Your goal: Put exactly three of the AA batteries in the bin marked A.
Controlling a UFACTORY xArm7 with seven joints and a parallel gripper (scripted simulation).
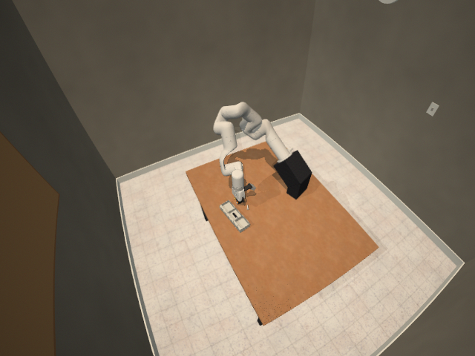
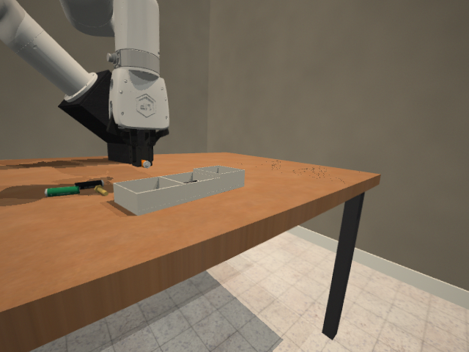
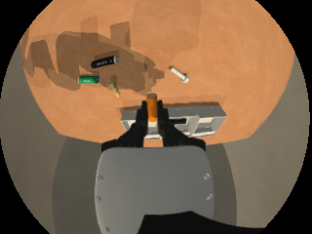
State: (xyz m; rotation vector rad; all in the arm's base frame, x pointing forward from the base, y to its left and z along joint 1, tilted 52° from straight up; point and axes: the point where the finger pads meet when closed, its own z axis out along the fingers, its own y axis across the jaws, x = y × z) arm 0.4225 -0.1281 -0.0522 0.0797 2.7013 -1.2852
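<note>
Now: hand 9 cm short of the three-compartment bin, 5 cm to the right of it and 5 cm above it. The rest, counted from my hand: yellow piece (7 cm to the right, 6 cm below, 3 cm behind); orange battery (2 cm below); pale piece (6 cm to the left, 6 cm below, 3 cm behind).
</note>
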